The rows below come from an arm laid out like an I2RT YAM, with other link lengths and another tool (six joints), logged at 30 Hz.
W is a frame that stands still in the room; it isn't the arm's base.
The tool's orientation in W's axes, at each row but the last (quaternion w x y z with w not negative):
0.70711 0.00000 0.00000 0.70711
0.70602 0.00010 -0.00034 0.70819
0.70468 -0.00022 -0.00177 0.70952
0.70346 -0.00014 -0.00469 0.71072
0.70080 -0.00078 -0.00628 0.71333
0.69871 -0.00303 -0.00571 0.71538
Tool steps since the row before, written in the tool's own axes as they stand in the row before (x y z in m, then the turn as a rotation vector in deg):
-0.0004 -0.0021 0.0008 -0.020 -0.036 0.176
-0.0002 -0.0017 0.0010 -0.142 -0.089 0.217
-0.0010 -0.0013 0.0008 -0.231 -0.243 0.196
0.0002 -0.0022 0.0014 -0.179 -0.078 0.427
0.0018 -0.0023 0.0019 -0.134 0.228 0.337
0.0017 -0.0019 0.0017 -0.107 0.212 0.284
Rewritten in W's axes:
0.0021 -0.0004 0.0008 0.036 -0.020 0.176
0.0017 -0.0002 0.0010 0.089 -0.142 0.217
0.0013 -0.0010 0.0008 0.244 -0.230 0.196
0.0022 0.0002 0.0014 0.077 -0.181 0.426
0.0022 0.0018 0.0019 -0.229 -0.141 0.334
0.0018 0.0017 0.0017 -0.213 -0.113 0.281

